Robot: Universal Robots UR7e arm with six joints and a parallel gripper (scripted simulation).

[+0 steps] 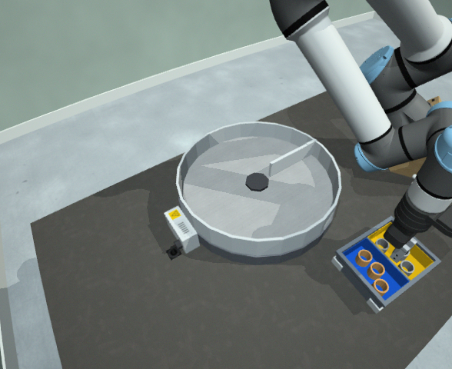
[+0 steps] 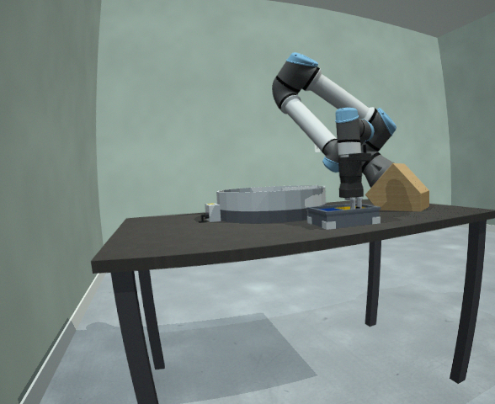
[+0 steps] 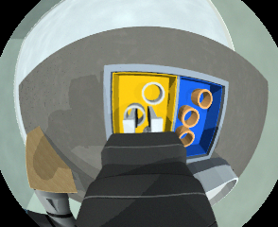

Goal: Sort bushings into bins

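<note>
The bin is 40 mm ahead of my hand and 10 mm to the right of it. Also, from my hand: turntable: 100 mm ahead, 370 mm to the right, 20 mm above.
</note>
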